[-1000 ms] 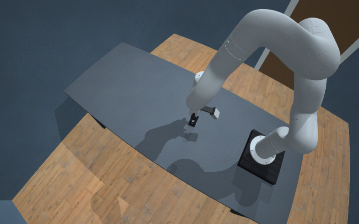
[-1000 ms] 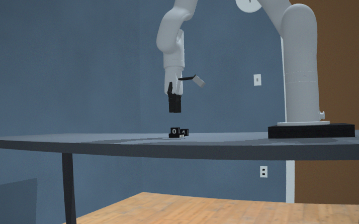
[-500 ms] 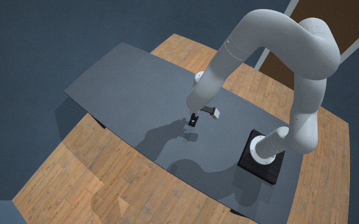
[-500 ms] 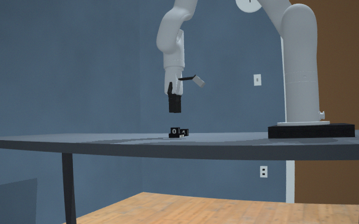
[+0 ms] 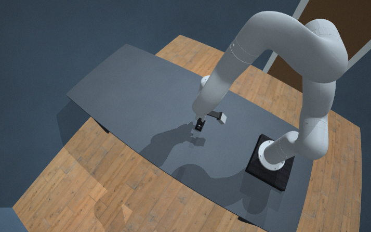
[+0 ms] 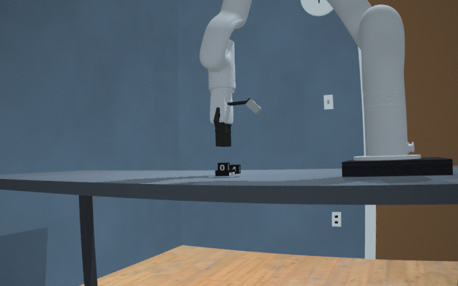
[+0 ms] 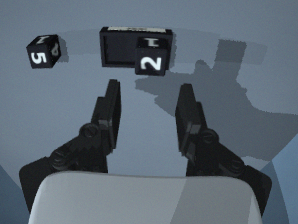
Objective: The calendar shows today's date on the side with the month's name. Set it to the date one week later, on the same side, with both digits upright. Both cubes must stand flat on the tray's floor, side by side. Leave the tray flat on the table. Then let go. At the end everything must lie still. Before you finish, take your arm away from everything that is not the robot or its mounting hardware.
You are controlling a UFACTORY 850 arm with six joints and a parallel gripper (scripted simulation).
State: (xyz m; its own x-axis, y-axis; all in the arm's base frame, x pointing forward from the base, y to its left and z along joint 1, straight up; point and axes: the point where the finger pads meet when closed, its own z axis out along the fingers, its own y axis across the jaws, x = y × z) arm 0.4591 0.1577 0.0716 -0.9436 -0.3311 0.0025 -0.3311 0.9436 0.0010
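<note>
Right now the calendar cube is 80 mm below my hand. Also, from my hand: black tray 10 mm ahead, 10 mm to the right, 100 mm below.
</note>
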